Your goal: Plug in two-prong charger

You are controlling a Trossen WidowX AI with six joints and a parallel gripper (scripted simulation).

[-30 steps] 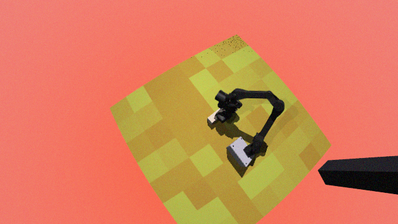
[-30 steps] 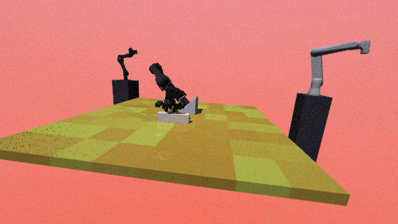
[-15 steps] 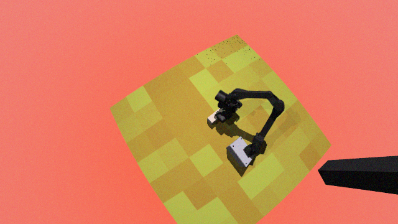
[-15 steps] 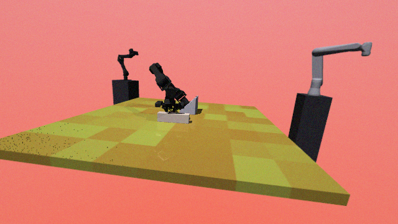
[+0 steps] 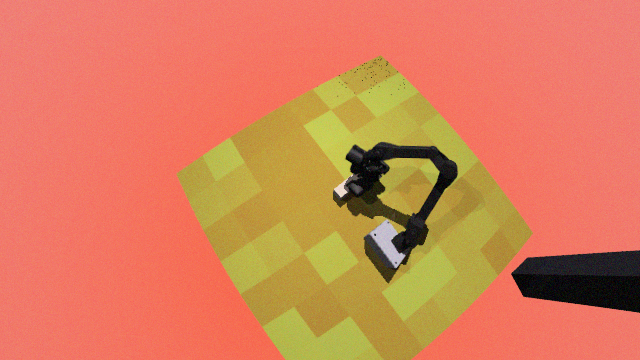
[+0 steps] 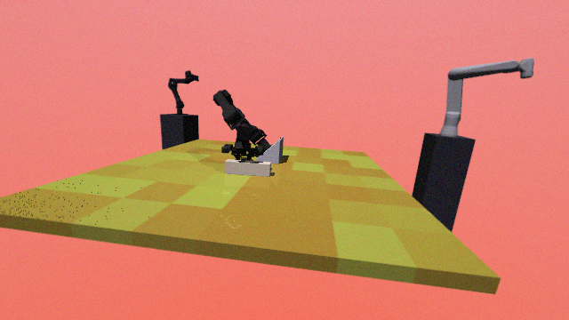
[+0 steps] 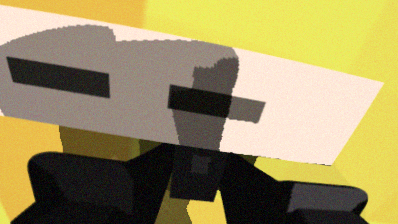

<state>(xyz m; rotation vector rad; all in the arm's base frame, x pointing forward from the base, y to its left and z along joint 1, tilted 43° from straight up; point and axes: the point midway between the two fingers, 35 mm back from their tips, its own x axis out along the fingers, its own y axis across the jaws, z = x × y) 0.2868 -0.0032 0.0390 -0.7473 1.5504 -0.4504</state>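
The dark two-prong charger lies 2 cm ahead of my gripper tip and 1 cm above it.
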